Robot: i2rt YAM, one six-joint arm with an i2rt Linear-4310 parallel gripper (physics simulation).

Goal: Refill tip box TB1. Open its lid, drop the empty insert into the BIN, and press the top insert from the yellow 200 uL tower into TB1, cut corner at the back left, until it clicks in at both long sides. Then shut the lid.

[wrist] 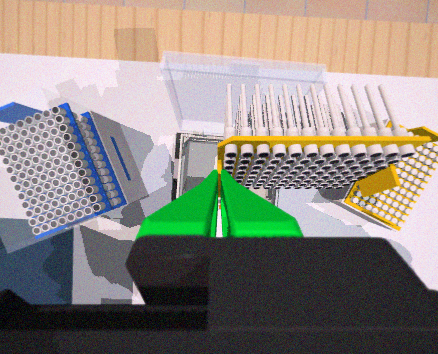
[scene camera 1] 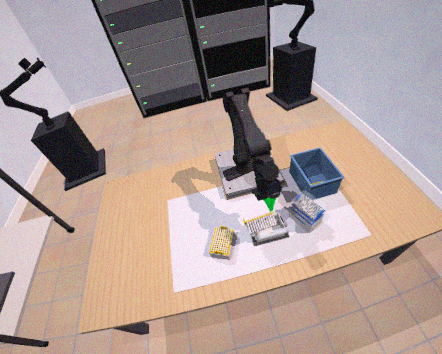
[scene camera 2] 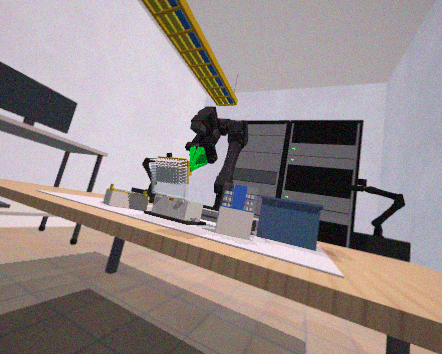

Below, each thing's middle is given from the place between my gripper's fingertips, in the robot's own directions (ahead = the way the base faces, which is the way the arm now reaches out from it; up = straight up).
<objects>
I see the clear lid (wrist: 196,83) 6 cm ahead of my hand, 3 cm to the right of it and 5 cm below it. Also, from my hand: yellow tip box (wrist: 393,204): 4 cm behind, 21 cm to the right, 10 cm below; blue bin (scene camera 2: 296,223): 13 cm behind, 33 cm to the left, 9 cm below.
</objects>
